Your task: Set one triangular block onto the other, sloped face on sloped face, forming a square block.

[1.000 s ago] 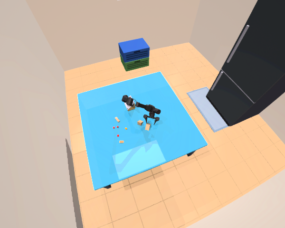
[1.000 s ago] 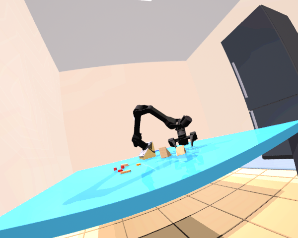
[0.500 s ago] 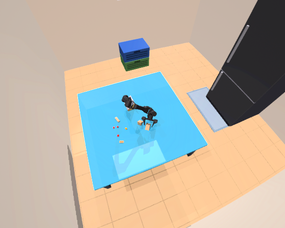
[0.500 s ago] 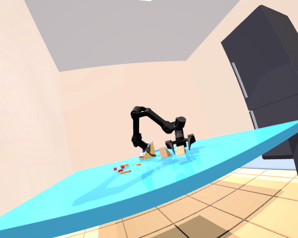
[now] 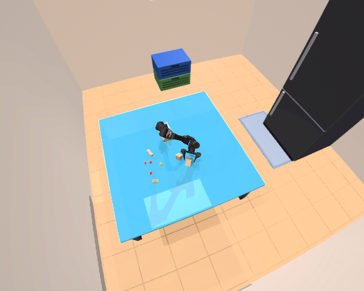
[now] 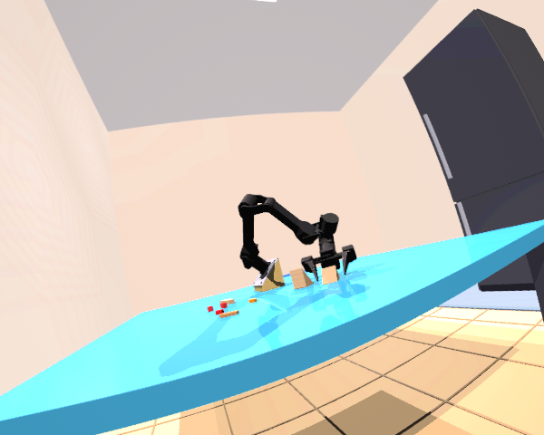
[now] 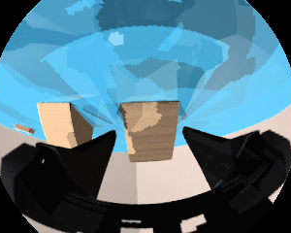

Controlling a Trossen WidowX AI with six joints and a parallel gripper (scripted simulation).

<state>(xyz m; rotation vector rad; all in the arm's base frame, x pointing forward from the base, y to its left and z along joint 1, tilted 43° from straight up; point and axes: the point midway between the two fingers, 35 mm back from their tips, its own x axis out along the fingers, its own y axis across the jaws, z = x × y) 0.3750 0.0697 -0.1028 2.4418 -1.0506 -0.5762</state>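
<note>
The triangular block is 1 cm above my gripper tip. Also, from my gripper tip: orange bit (6 cm behind, 25 cm to the right, 1 cm below).
</note>
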